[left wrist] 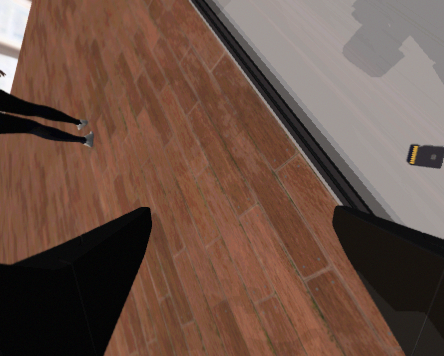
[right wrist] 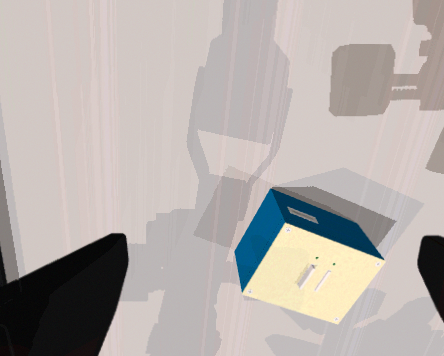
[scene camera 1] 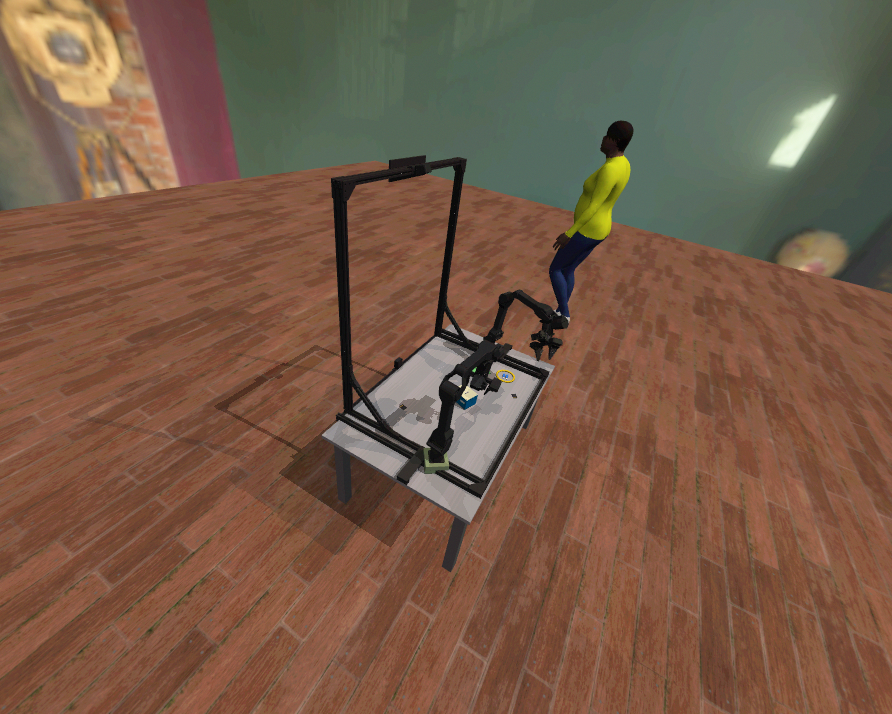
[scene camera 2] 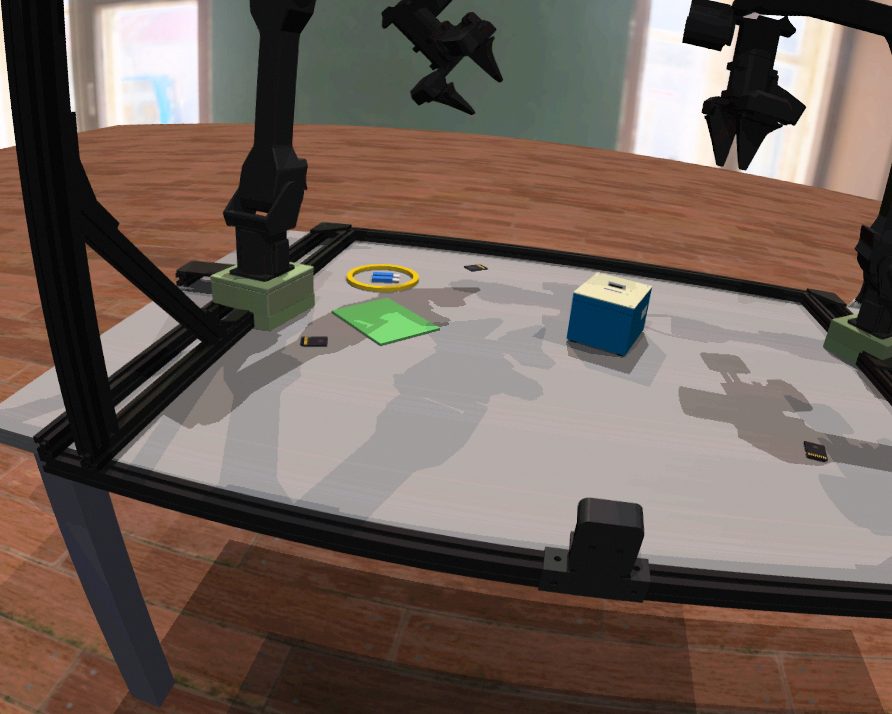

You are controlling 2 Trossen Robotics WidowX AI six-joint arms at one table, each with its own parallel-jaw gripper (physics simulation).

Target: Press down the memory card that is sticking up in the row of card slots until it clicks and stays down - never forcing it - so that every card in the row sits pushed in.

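Where they show: left gripper, between the fingertips: (left wrist: 242,215) (scene camera 1: 543,360) (scene camera 2: 487,97); right gripper, between the fingertips: (right wrist: 272,249) (scene camera 1: 475,390) (scene camera 2: 730,167); left arm's base, origin of its link: (scene camera 2: 262,270); right arm's base, origin of its link: (scene camera 1: 436,456) (scene camera 2: 872,328).
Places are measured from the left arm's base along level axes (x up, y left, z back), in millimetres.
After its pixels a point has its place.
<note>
The card slot block, a blue box (scene camera 1: 467,400) @(z -466, x 6, y 216 mm) (scene camera 2: 606,323) @(z -431, x -19, y 118 mm) (right wrist: 257,250) @(z -431, x -8, y 222 mm) with a cream top, stands on the table. In the right wrist view, its top has two narrow parallel slots. A card (right wrist: 306,276) @(z -431, x 15, y 180 mm) (scene camera 2: 615,284) @(z -428, x 14, y 178 mm) stands up from one slot; the other card (right wrist: 323,280) @(z -429, x 12, y 161 mm) looks level with the top. My right gripper (right wrist: 272,249) @(z -551, x 181, y 297 mm) (scene camera 2: 732,166) @(z -551, x 181, y 297 mm) is open and empty, high above the table, with the box lower down between its fingers in the wrist view. My left gripper (left wrist: 242,215) @(z -147, x 224, y 404 mm) (scene camera 2: 487,96) @(z -147, x 224, y 404 mm) (scene camera 1: 546,355) @(z -147, x 224, y 404 mm) is open and empty, out past the table's edge, away from the box.
Loose memory cards (scene camera 2: 313,341) @(z -117, x -55, y -49 mm) (scene camera 2: 476,267) @(z -179, x -55, y 327 mm) (scene camera 2: 815,451) @(z -700, x -55, y -3 mm) (left wrist: 426,156) @(z -177, x -55, y 327 mm) lie on the table. A green sheet (scene camera 2: 386,321) @(z -164, x -54, y 48 mm) and a yellow ring (scene camera 2: 382,288) @(z -103, x -52, y 147 mm) around blue pieces (scene camera 2: 384,276) @(z -82, x -50, y 190 mm) lie at the left in scene camera 2. A black frame (scene camera 1: 342,297) @(z -931, x 567, y -144 mm) rises over the table. A person (scene camera 1: 601,197) stands beyond it.
</note>
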